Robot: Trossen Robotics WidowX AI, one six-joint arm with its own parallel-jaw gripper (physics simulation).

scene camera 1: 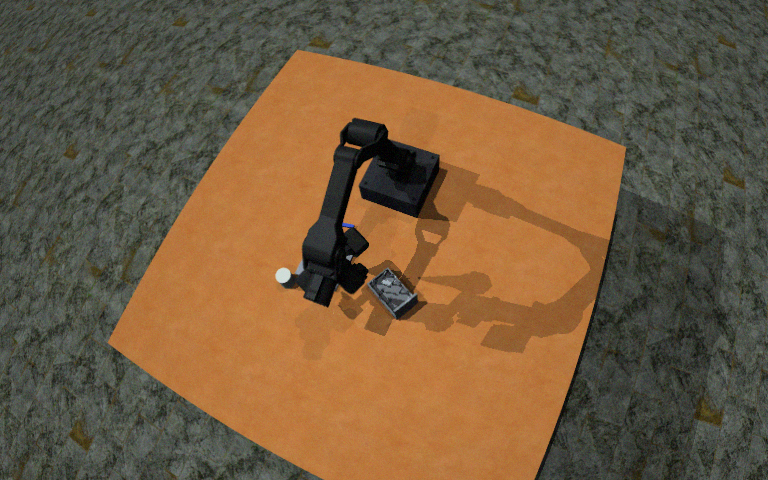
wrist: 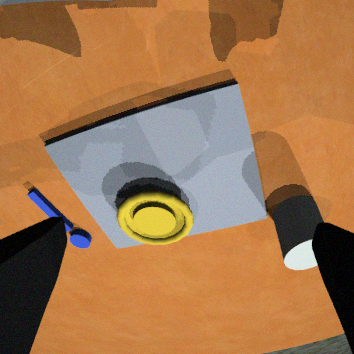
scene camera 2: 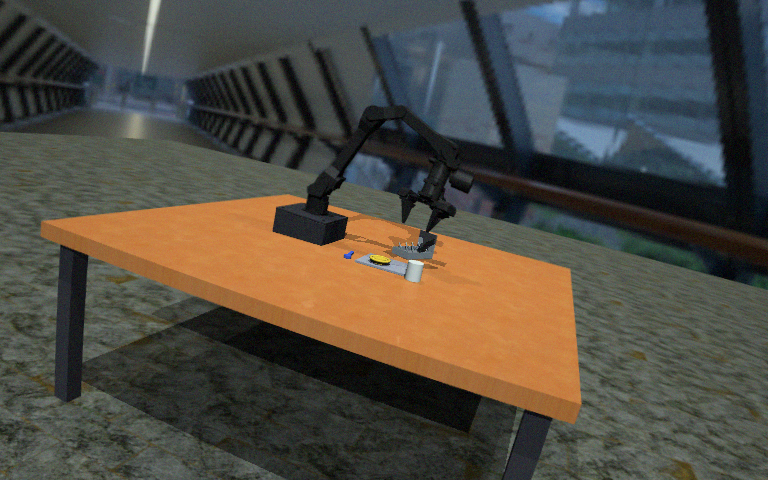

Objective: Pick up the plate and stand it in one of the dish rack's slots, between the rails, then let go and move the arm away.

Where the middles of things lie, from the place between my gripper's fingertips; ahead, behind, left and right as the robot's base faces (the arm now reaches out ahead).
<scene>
My hand is 110 mm above the grey mat (wrist: 197,146), 70 mm to the left of it and 30 mm past it. From my hand the other things lie so: blue spoon (wrist: 34,194): 140 mm behind, 110 mm below, 100 mm to the right; grey dish rack (scene camera 1: 386,286): 140 mm to the left, 80 mm below, 50 mm behind; yellow plate (wrist: 151,216): 100 mm to the right, 100 mm below, 40 mm behind.
</scene>
